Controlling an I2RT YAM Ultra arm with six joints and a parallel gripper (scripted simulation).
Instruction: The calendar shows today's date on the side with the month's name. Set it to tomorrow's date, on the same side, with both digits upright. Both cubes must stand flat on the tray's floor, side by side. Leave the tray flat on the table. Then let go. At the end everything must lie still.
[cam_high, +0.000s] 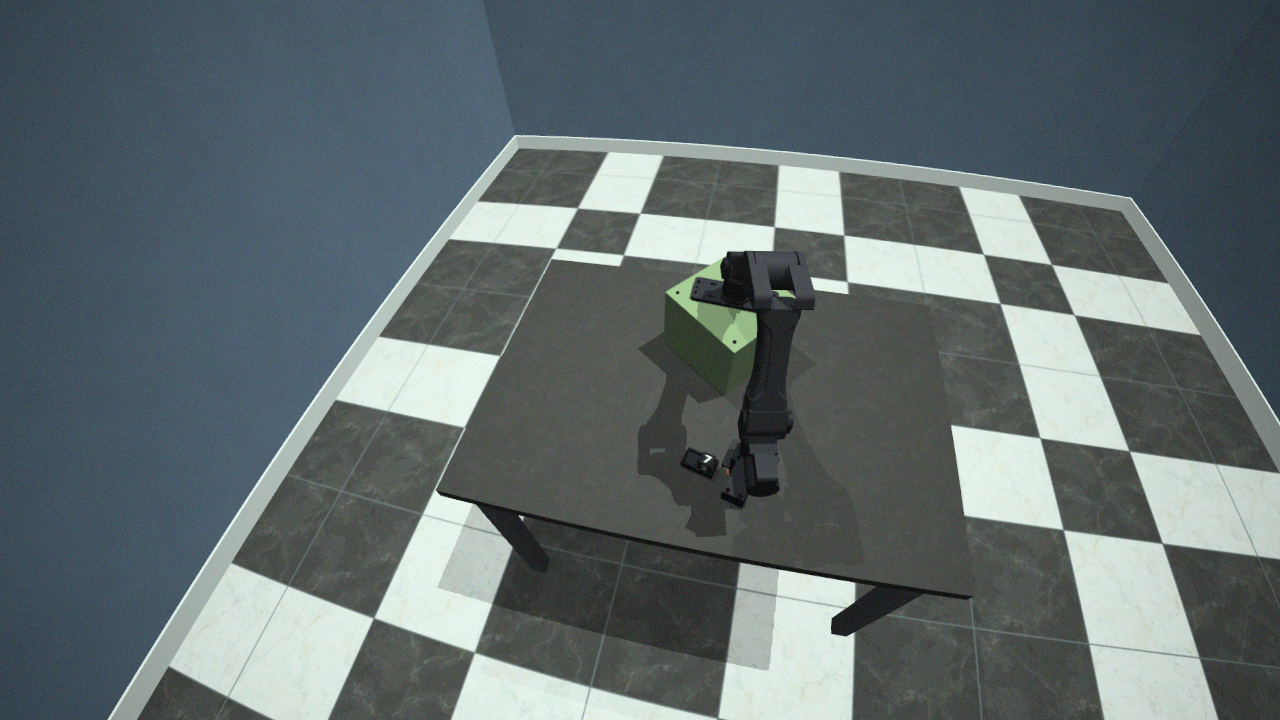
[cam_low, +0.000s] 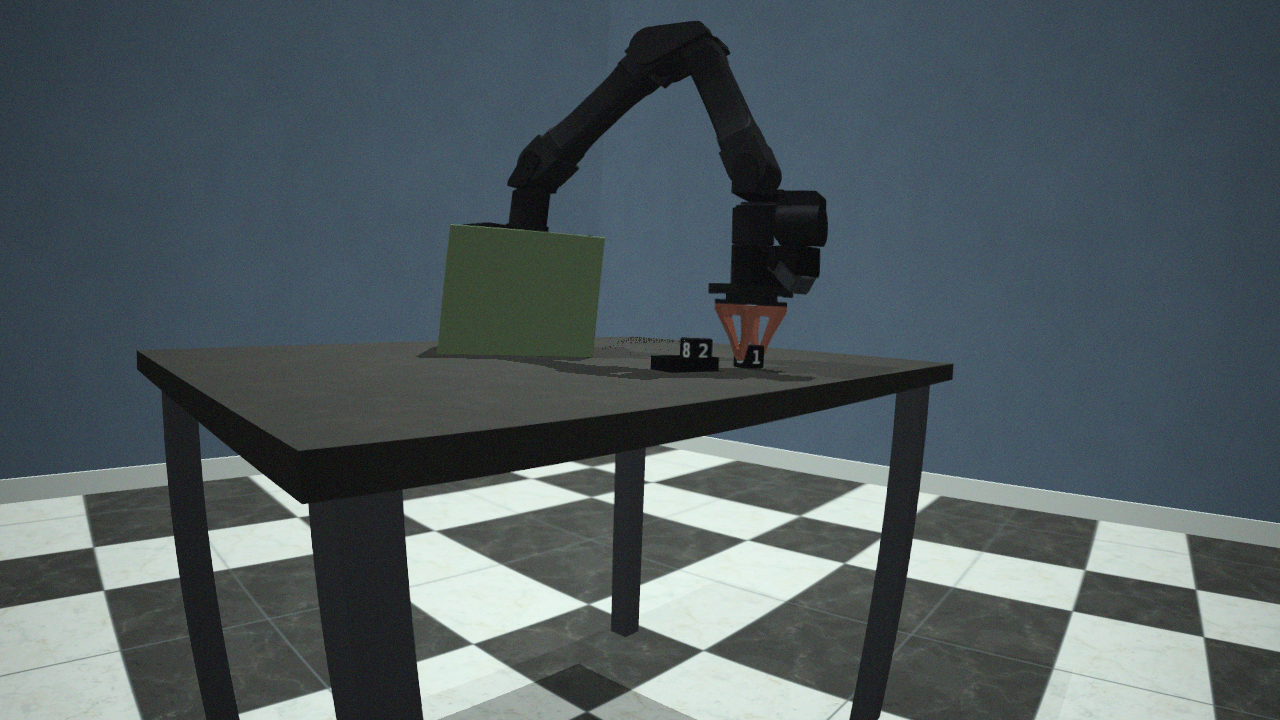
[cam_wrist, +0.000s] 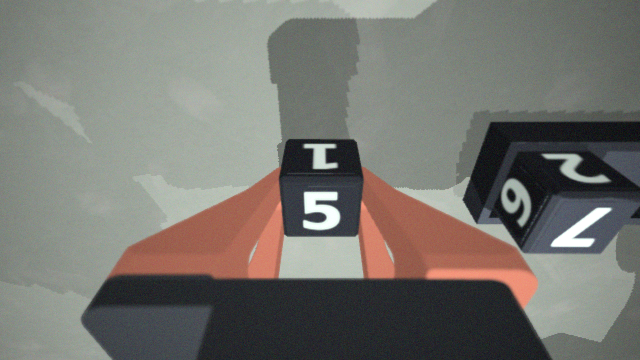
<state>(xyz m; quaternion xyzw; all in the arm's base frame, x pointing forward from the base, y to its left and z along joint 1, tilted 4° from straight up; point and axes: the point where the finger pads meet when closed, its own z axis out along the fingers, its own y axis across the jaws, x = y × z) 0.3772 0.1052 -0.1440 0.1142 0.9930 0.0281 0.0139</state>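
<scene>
My hand is right at the calendar cube. The rest, counted from my hand: black tray (2 cm behind, 10 cm to the right, 1 cm below).
</scene>
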